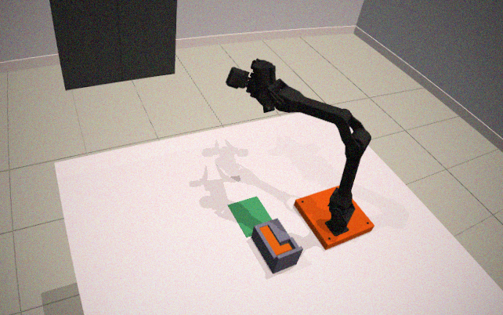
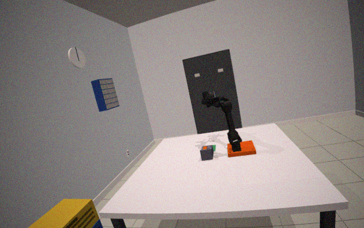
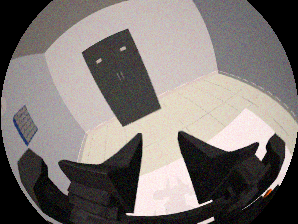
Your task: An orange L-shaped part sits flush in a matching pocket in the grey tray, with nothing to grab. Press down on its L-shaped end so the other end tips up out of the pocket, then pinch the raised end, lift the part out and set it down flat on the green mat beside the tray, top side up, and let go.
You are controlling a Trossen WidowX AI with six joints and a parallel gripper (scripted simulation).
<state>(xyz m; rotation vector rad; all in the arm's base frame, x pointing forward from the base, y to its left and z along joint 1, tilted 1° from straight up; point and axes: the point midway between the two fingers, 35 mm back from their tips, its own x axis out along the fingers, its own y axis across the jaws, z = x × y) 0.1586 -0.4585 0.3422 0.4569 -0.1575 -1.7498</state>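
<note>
My gripper tip is now 90 mm short of the orange L-shaped part, 480 mm to the right of it and 310 mm above it. Round my gripper tip: green mat (90 mm ahead, 320 mm to the left, 380 mm below).
</note>
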